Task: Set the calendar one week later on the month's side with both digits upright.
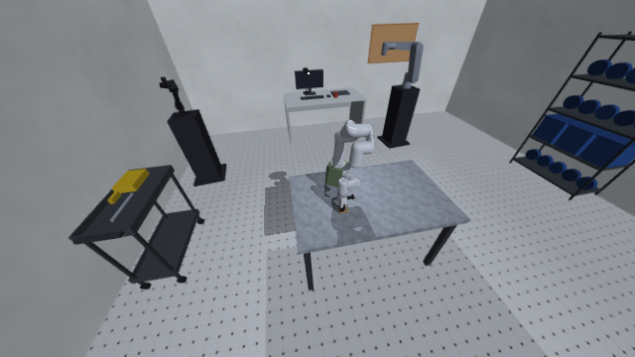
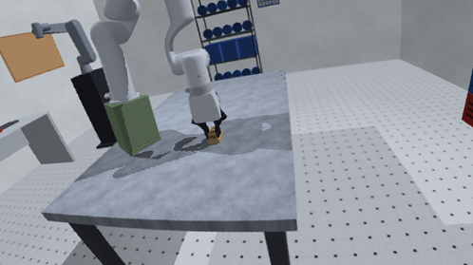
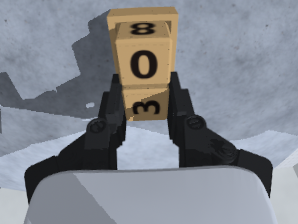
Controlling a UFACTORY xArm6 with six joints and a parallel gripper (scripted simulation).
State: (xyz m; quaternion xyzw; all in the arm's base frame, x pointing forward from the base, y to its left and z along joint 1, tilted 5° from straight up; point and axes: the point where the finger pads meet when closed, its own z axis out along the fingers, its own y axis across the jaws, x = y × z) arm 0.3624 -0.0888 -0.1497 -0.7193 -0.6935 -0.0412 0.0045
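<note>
My gripper is now 2 cm to the right of the tray and 3 cm above it.
</note>
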